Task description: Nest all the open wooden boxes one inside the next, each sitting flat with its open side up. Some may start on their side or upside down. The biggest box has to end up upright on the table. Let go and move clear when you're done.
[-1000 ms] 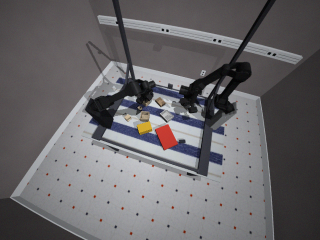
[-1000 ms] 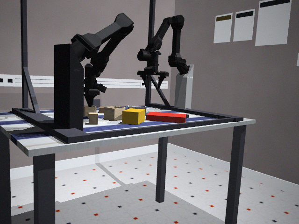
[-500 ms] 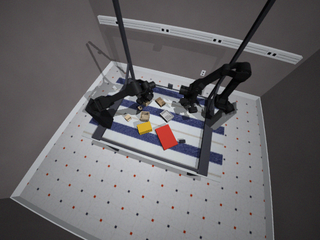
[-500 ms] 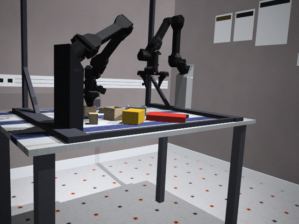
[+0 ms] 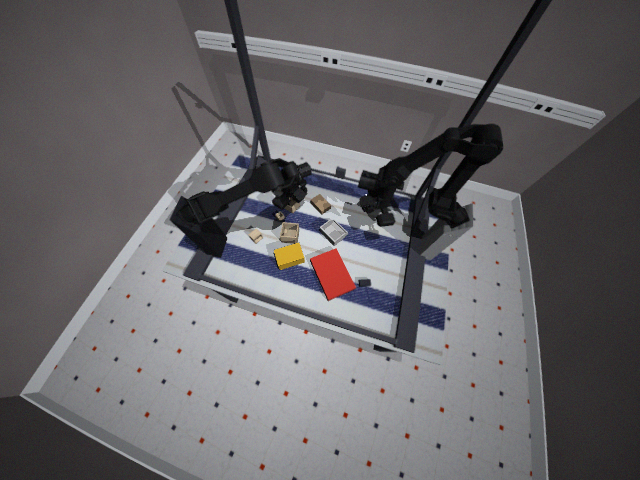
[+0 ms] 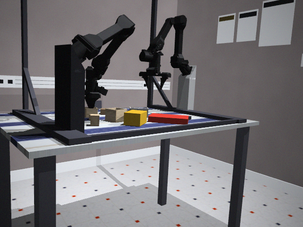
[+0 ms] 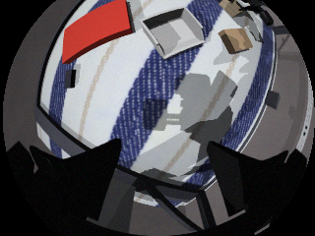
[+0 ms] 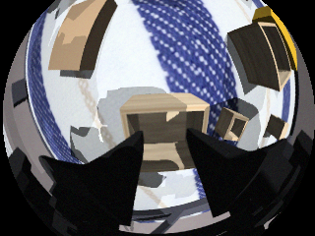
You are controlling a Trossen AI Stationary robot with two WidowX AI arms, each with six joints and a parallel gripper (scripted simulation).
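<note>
Now: right hand 5 cm above the medium wooden box. Round my right hand: white box 15 cm ahead, 21 cm to the left, 4 cm below; then tiny wooden box 7 cm ahead, 5 cm to the right, 6 cm below; then brown block 1 cm behind, 14 cm to the left, 5 cm below.
</note>
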